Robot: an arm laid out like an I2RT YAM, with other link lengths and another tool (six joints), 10 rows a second.
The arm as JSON. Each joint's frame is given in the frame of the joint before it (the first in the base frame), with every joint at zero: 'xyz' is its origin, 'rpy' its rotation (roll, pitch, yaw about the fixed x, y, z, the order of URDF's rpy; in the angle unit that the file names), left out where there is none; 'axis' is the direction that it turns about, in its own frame. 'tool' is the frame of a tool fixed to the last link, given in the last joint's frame.
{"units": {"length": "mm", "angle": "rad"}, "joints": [
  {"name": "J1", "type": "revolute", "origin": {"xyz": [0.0, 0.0, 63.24]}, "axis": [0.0, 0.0, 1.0]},
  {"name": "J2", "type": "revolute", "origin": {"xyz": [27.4, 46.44, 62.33]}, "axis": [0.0, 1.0, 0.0]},
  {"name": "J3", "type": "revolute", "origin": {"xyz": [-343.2, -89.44, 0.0]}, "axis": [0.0, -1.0, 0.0]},
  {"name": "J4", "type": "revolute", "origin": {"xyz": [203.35, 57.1, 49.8]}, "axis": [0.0, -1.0, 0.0]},
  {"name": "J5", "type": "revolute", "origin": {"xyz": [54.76, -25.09, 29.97]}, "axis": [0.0, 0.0, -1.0]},
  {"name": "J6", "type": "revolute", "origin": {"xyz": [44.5, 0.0, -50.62]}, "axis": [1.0, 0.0, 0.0]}
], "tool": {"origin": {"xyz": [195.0, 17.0, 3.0], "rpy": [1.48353, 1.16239, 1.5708]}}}
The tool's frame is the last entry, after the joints.
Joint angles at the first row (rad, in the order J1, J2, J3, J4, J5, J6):
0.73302, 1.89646, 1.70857, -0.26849, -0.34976, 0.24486
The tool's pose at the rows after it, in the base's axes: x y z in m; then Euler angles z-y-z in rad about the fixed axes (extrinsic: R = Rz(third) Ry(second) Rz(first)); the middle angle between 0 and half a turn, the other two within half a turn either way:
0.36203, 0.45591, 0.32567, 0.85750, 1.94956, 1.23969
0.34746, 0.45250, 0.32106, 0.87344, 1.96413, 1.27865
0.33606, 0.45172, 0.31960, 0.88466, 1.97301, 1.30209
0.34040, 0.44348, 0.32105, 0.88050, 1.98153, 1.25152
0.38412, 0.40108, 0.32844, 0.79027, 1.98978, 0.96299
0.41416, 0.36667, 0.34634, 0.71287, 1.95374, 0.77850
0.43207, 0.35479, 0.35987, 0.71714, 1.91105, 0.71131
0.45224, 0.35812, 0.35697, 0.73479, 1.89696, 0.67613
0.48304, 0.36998, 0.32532, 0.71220, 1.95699, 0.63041
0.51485, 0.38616, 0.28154, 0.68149, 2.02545, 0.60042
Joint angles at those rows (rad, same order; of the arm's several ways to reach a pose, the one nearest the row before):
0.73325, 1.88424, 1.69911, -0.29959, -0.39767, 0.22261
0.73439, 1.86412, 1.66690, -0.31205, -0.42825, 0.21129
0.74284, 1.84902, 1.64957, -0.32357, -0.43956, 0.20949
0.74544, 1.82666, 1.63282, -0.32618, -0.39109, 0.23032
0.74077, 1.76826, 1.59050, -0.30715, -0.13560, 0.28066
0.72358, 1.73550, 1.58718, -0.29082, 0.01628, 0.28296
0.70586, 1.73606, 1.59894, -0.26044, 0.06071, 0.30851
0.69810, 1.78266, 1.62834, -0.23105, 0.08508, 0.33656
0.69644, 1.90123, 1.72368, -0.26849, 0.12564, 0.33421
0.69200, 2.04410, 1.83251, -0.30297, 0.14758, 0.32008

